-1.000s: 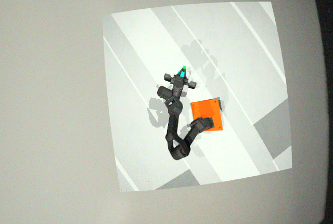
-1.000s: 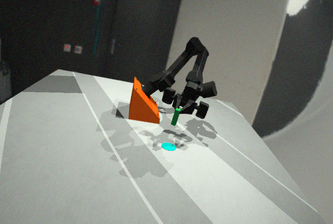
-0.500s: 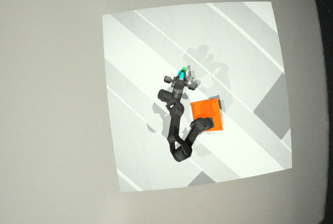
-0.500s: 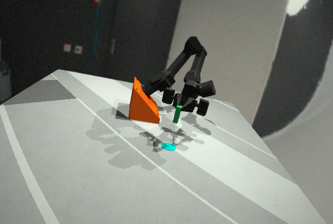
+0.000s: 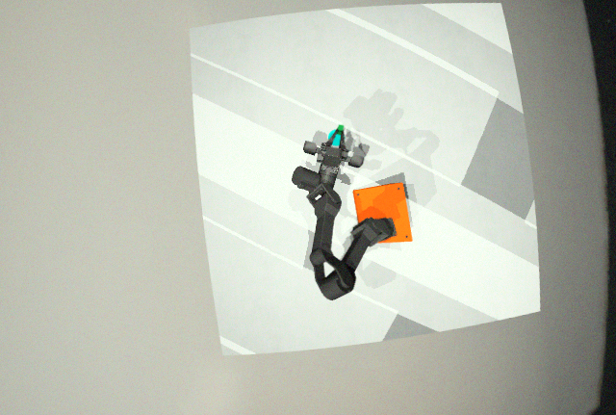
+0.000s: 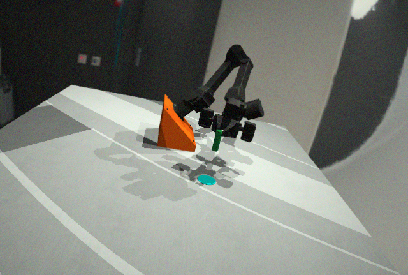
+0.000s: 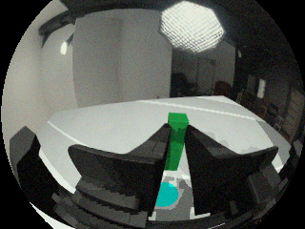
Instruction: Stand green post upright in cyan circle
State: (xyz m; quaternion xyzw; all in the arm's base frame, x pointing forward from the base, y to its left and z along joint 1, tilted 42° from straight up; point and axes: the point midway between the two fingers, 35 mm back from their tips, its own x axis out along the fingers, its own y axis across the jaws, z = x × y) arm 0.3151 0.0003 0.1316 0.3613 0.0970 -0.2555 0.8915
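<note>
Right now the cyan circle is 160 mm below my gripper tip. The rest, counted from my gripper tip: green post (20 mm below).
</note>
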